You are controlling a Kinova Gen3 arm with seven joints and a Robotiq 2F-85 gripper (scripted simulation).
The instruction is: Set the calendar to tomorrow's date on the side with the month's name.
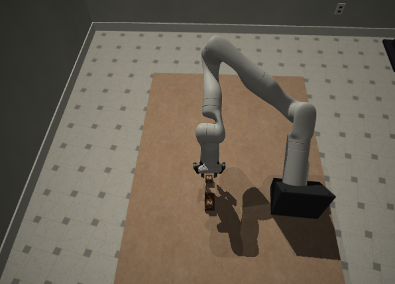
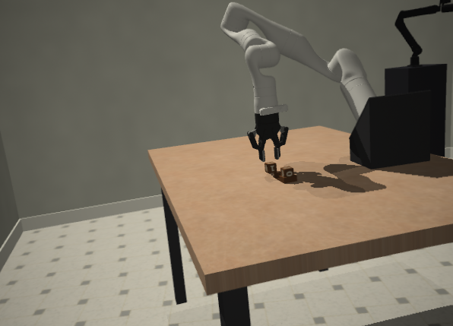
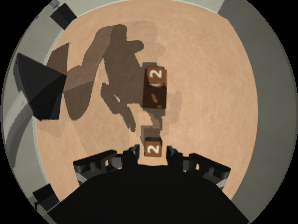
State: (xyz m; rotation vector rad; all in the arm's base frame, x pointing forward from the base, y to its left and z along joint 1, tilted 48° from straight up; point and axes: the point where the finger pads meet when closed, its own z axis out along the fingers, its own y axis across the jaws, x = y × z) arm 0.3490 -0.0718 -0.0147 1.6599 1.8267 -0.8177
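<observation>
My gripper is now 1 cm past the tray, 11 cm to the right of it and 5 cm above it.
</observation>
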